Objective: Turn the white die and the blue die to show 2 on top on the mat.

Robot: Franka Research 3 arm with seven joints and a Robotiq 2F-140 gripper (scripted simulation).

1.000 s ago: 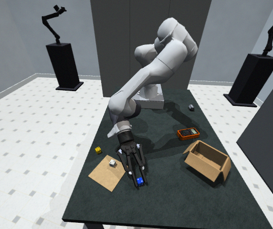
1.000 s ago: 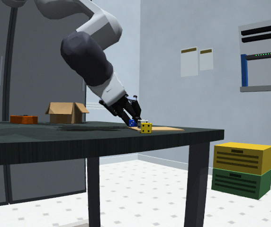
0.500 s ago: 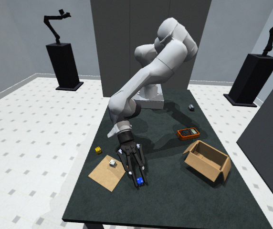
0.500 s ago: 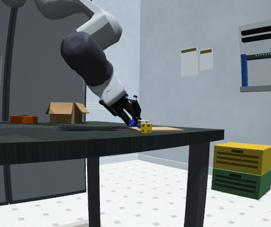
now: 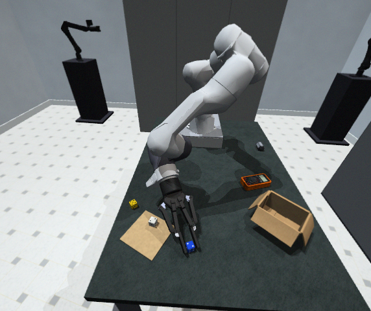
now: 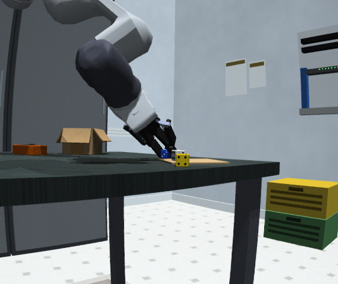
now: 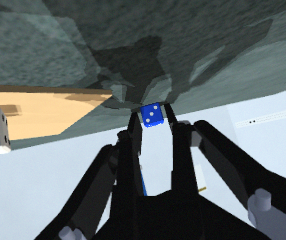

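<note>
The blue die lies 10 mm ahead of my hand, 10 mm to the left of it and 20 mm below it. Also, from my hand: tan mat (30 mm behind, 150 mm to the right, 30 mm below); yellow die (140 mm behind, 230 mm to the right, 20 mm below); white die (60 mm behind, 140 mm to the right, 10 mm below).
</note>
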